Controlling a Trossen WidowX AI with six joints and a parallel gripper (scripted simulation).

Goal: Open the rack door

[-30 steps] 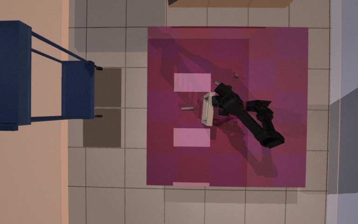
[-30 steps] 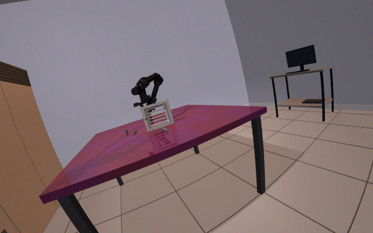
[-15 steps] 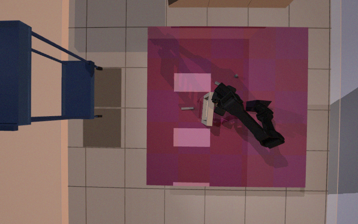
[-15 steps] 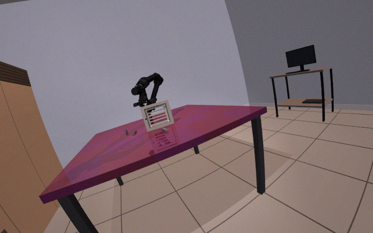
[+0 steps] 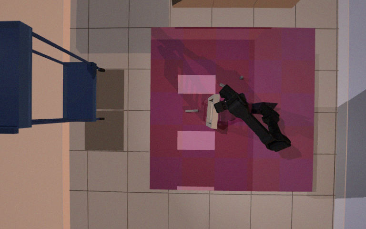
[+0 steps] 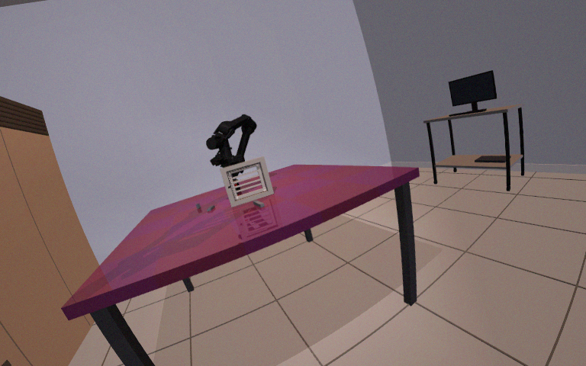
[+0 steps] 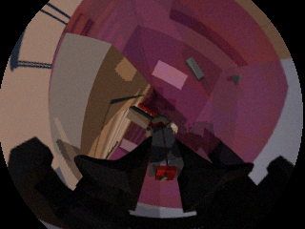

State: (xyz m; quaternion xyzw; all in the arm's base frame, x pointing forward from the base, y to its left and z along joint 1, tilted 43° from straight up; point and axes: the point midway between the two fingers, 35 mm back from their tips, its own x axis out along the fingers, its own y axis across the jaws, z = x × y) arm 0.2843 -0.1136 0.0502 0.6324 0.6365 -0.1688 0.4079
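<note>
Right now my gripper tip is 20 mm above the red handle.
</note>
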